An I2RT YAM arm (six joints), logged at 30 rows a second.
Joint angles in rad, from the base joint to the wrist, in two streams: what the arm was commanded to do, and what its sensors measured. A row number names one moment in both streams.
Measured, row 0: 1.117, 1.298, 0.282, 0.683, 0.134, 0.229
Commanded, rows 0 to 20: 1.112, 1.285, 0.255, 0.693, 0.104, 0.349; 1.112, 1.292, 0.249, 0.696, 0.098, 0.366; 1.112, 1.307, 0.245, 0.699, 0.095, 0.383; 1.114, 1.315, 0.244, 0.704, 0.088, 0.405; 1.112, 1.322, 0.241, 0.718, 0.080, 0.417; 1.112, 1.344, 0.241, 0.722, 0.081, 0.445; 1.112, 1.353, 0.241, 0.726, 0.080, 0.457; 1.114, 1.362, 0.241, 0.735, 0.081, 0.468; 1.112, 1.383, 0.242, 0.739, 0.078, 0.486; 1.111, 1.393, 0.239, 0.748, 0.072, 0.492; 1.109, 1.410, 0.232, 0.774, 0.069, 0.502; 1.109, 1.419, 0.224, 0.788, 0.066, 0.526; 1.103, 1.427, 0.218, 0.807, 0.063, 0.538; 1.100, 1.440, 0.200, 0.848, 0.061, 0.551; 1.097, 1.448, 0.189, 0.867, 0.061, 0.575; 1.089, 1.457, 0.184, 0.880, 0.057, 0.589; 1.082, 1.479, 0.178, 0.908, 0.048, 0.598; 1.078, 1.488, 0.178, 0.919, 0.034, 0.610; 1.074, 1.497, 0.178, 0.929, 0.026, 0.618; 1.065, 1.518, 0.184, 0.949, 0.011, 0.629; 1.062, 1.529, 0.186, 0.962, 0.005, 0.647
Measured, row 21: 1.075, 1.496, 0.195, 0.880, 0.037, 0.582
